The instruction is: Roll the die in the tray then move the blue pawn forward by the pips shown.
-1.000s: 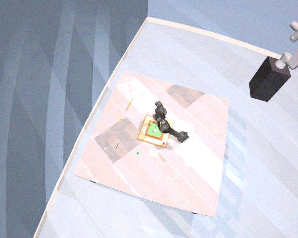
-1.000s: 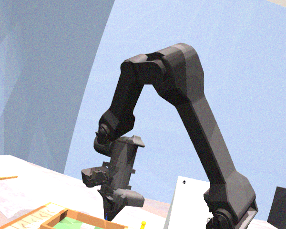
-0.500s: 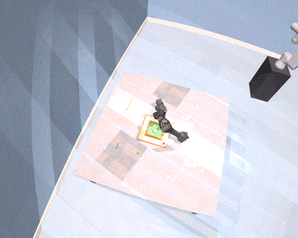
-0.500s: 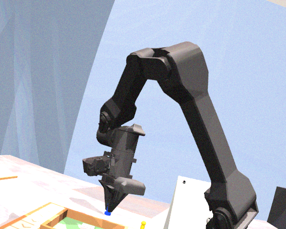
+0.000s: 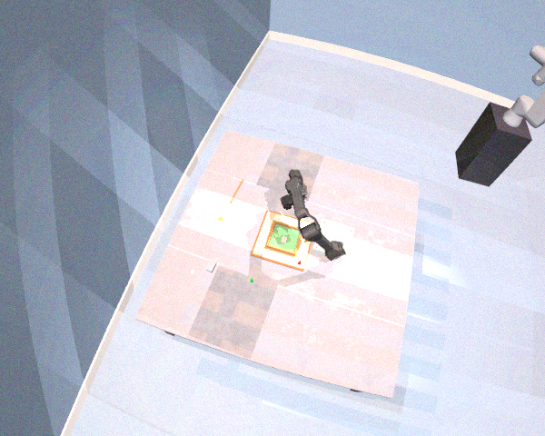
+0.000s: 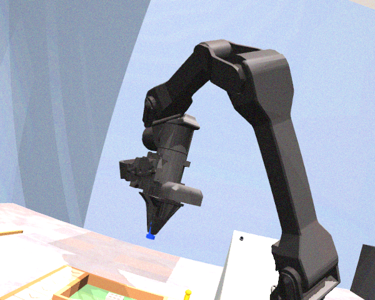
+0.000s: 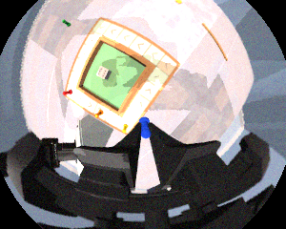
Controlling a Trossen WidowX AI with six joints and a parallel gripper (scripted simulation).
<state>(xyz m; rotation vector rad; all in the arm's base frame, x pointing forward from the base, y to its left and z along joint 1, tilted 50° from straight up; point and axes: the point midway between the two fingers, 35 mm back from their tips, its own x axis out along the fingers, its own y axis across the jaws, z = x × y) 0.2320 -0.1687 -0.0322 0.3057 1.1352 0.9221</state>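
Now: gripper tip 30 mm short of the white die, 130 mm to the right of it and 110 mm above it. Also, from my gripper tip: orange pawn (90 mm behind, 100 mm to the left, 110 mm below); then blue pawn (10 mm above); then yellow pawn (90 mm behind, 10 mm to the left, 110 mm below).
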